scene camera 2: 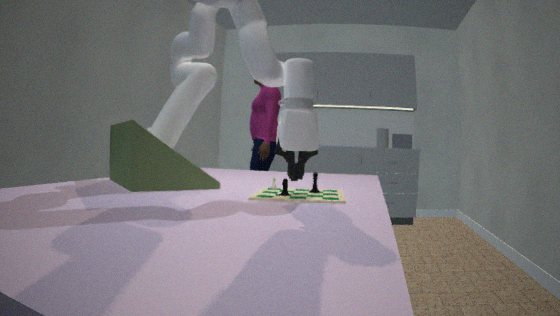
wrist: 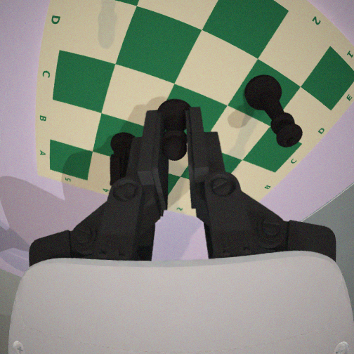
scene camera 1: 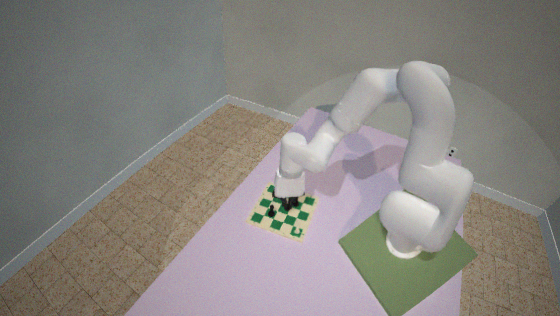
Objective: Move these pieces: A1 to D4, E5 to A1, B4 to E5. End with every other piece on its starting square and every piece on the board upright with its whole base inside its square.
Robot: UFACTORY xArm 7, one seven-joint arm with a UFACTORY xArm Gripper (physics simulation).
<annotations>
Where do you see a small black piece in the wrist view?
174, 140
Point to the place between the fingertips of the gripper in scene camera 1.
At 287, 206
</annotations>
